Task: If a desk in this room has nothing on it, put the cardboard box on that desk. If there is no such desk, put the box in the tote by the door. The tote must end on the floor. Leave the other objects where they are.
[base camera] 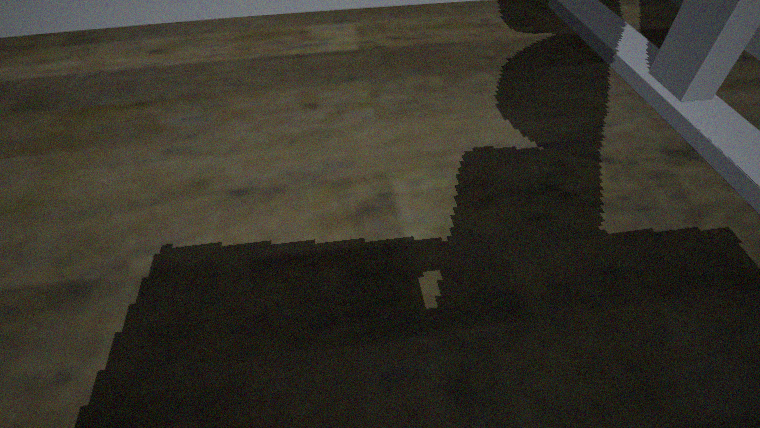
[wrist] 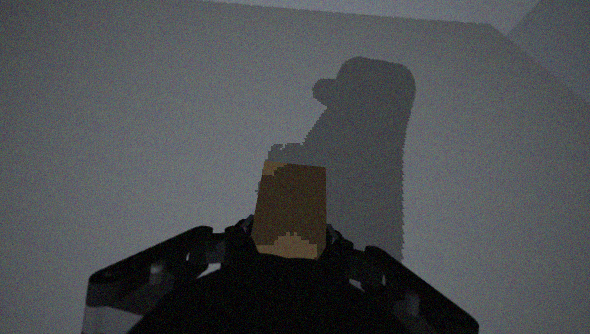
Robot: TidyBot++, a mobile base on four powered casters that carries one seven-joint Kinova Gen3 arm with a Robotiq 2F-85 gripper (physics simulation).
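Places are measured from the arm's base along level axes (x left, y ahead, z down), in metres.
Where they show: gripper, fingertip midpoint: [wrist: 289,229].
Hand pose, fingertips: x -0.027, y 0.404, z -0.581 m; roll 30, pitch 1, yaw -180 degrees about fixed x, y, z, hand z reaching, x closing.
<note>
After its pixels a point has its place.
The cardboard box [wrist: 294,195] @(y 0.429, x -0.028, z -0.604 m), brown and mostly in shadow, is at the middle of the wrist view, over a pale grey surface [wrist: 150,115] @(y 0.543, x 0.186, z -0.554 m). My gripper [wrist: 289,229] @(y 0.404, x -0.027, z -0.581 m) is shut on the box, with one dark finger against its left side and the other against its right side. The box's lower end is partly hidden by the gripper's black body. Whether the box touches the surface below cannot be told. The tote and the door do not show in either view.
In the base view, a pale grey frame [base camera: 707,124] @(y 0.547, x -0.430, z 0.371 m) with a foot bar and slanted posts stands on the wood floor [base camera: 239,138] @(y 0.574, x 0.181, z 0.397 m) at the right. A pale wall [base camera: 186,9] @(y 0.950, x 0.349, z 0.374 m) runs along the top left. A large dark shadow covers the floor in front.
</note>
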